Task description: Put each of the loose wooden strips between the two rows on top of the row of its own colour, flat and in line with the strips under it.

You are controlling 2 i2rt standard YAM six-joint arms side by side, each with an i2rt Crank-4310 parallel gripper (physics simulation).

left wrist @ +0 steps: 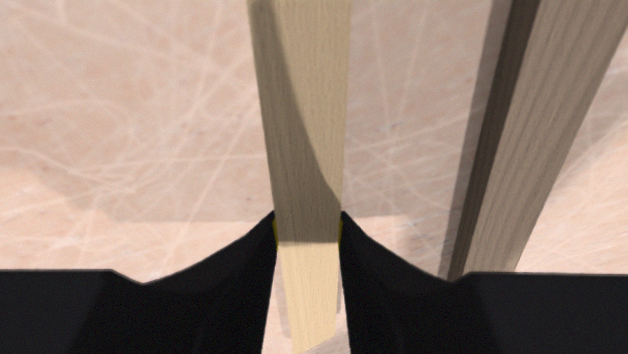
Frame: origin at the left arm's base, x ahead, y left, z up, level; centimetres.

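Seen in the pictures: left gripper, fingertip midpoint: (308,216).
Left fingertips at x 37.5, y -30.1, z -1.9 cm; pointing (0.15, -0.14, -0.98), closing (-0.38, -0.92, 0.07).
Observation:
Offsets run from my left fingertips to a thing's top centre. Level surfaces: height alone.
A pale, light-wood strip {dy -0.1, dx +0.4, dz +1.0 cm} (314,125) runs from the top edge of the left wrist view down between the fingers, with its near end at the bottom. My left gripper (308,216) is shut on this strip, one fingertip pressed to each side of it. A grey-brown wooden strip {dy -8.5, dx -2.7, dz +1.0 cm} (547,130) lies to the right, slanting, apart from the pale one; its lower end is hidden behind the right finger. The far ends of both strips are out of the frame. My right gripper does not show in this view.
The table top {dz -0.3 cm} (150,125) is pinkish with pale scratch lines. Shadows fall across it and across the pale strip. The grey-brown strip stands close beside the right finger.

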